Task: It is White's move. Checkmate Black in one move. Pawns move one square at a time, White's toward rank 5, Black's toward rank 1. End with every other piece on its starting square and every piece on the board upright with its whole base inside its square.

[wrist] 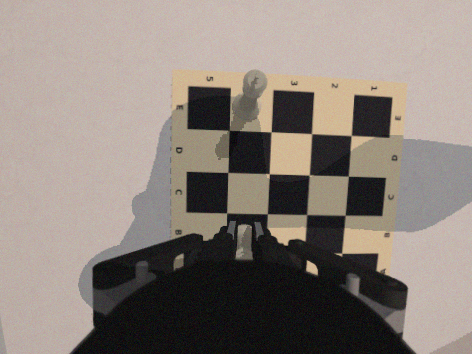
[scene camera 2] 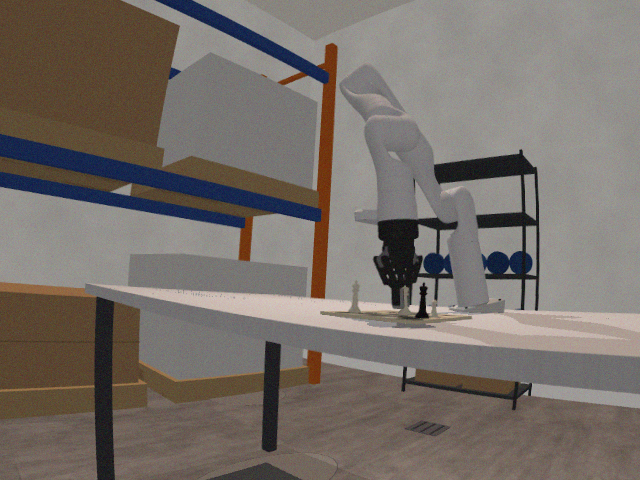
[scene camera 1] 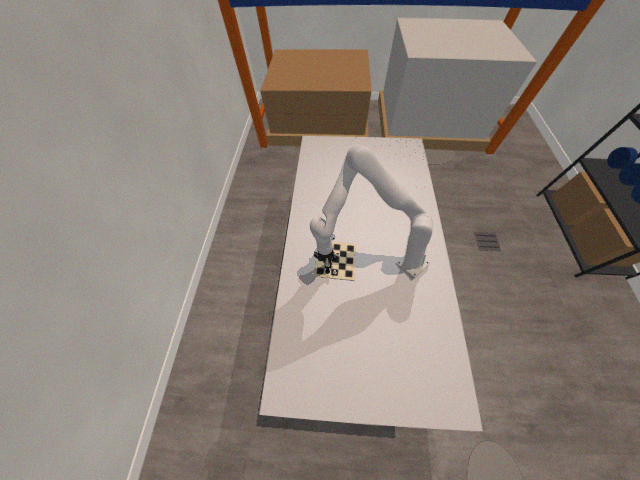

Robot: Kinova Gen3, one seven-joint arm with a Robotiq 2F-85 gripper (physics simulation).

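Pixels of known places: gripper, between the fingertips: (wrist: 244, 232) (scene camera 2: 401, 308) (scene camera 1: 327, 262); arm's base, origin of its link: (scene camera 2: 473, 303) (scene camera 1: 413, 261).
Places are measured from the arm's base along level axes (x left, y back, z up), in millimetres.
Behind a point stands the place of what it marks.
Note:
The gripper (scene camera 1: 326, 260) {z -1, x -27, y -459 mm} (scene camera 2: 402, 295) {z -1, x -27, y -459 mm} (wrist: 244, 231) {z -1, x -27, y -459 mm} is shut on a tall white piece (scene camera 2: 404, 301) {z 13, x -17, y -467 mm} (wrist: 244, 243) {z 14, x -24, y -461 mm}, which looks like the queen. It is upright over b4, its base at or barely above the board (scene camera 1: 341, 274) {z -15, x 40, y -391 mm} (scene camera 2: 331, 313) {z -17, x -148, y -506 mm} (wrist: 397, 97) {z -15, x -126, y -297 mm}; contact cannot be made out. The white king (scene camera 1: 332, 238) (scene camera 2: 355, 297) {z 14, x -134, y -444 mm} (wrist: 254, 82) {z 46, x -134, y -442 mm} stands upright on e4. The black king (scene camera 1: 327, 269) {z 30, x 24, y -465 mm} (scene camera 2: 422, 300) {z 16, x 18, y -468 mm} stands upright, seemingly on a4. A small white pawn (scene camera 1: 334, 272) {z -4, x 30, y -428 mm} (scene camera 2: 434, 308) {z 1, x 28, y -429 mm} stands beside it, seemingly on a3. The gripper hides much of rows A and B in the wrist view.
The board lies near the left edge of the white table (scene camera 1: 372, 372) {z -21, x 508, y -302 mm} (scene camera 2: 248, 315) {z -21, x -190, y -685 mm}. The arm's base (scene camera 1: 413, 267) {z 17, x 42, y -14 mm} (scene camera 2: 478, 305) {z -3, x 27, y -54 mm} stands to the board's right. Storage racks and large boxes stand beyond the table.

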